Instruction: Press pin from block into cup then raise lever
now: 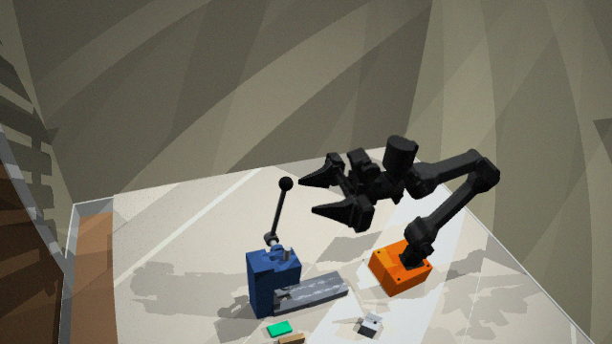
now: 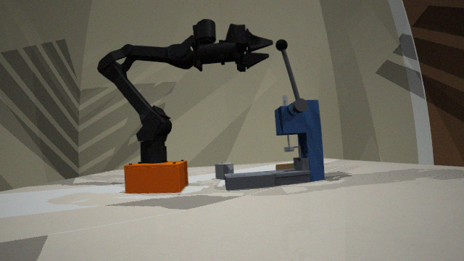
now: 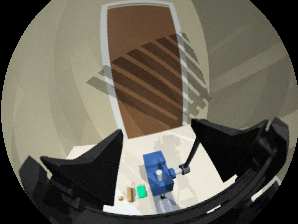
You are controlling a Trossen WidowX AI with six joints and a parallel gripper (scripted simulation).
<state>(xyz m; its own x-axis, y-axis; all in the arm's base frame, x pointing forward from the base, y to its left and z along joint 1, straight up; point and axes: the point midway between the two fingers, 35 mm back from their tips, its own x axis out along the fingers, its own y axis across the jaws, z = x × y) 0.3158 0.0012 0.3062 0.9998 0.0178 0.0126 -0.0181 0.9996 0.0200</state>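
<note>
Right now the round pin is 170 mm behind my gripper tip, 150 mm to the left of it and 360 mm below it. The rest, counted from my gripper tip: punch 30 mm ahead, 220 mm below; then dark lever 30 mm ahead, 60 mm to the right, 110 mm below; then green tile 60 mm ahead, 90 mm to the left, 370 mm below.
</note>
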